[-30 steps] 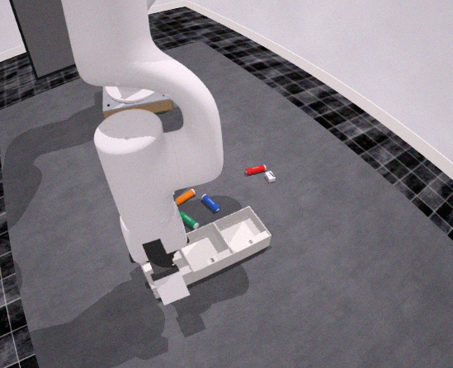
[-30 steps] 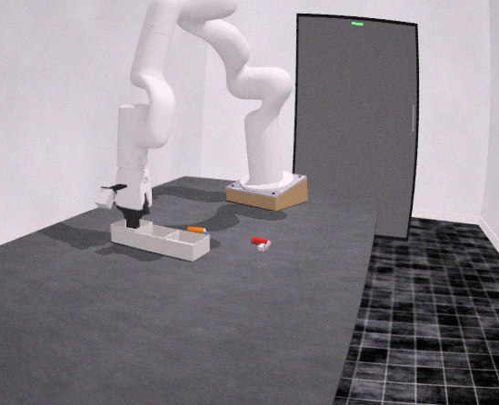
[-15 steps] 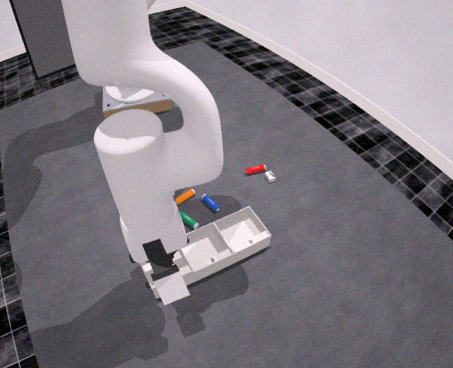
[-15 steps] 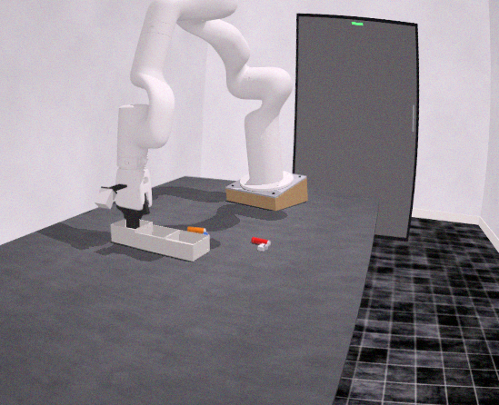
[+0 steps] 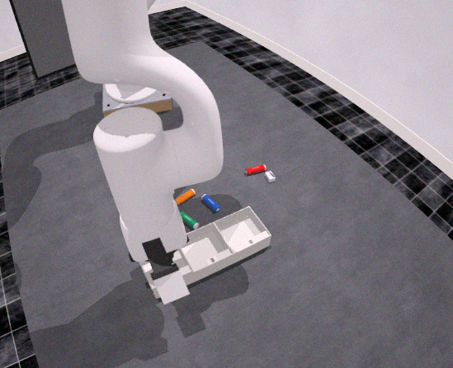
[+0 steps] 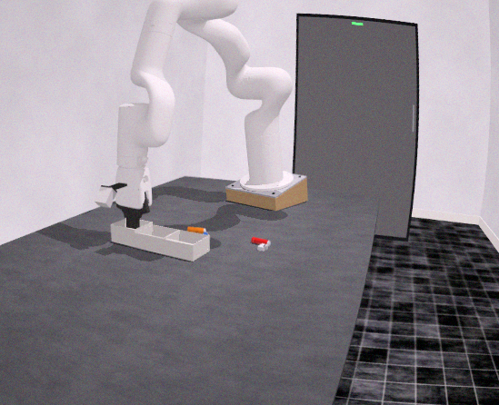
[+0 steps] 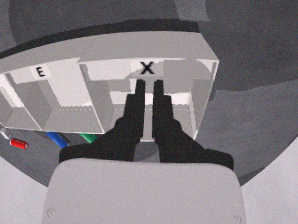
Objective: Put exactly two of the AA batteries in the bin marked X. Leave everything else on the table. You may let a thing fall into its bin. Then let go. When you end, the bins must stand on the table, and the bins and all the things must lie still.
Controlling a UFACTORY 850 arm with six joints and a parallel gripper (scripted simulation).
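Now: hand 8 cm to the right of the white three-compartment tray, 2 cm above it and 1 cm short of it. Also, from my hand: blue battery 16 cm to the left, 10 cm behind, 3 cm below; then orange AA battery 15 cm behind, 12 cm to the left, 3 cm below; then green AA battery 9 cm to the left, 8 cm behind, 3 cm below.
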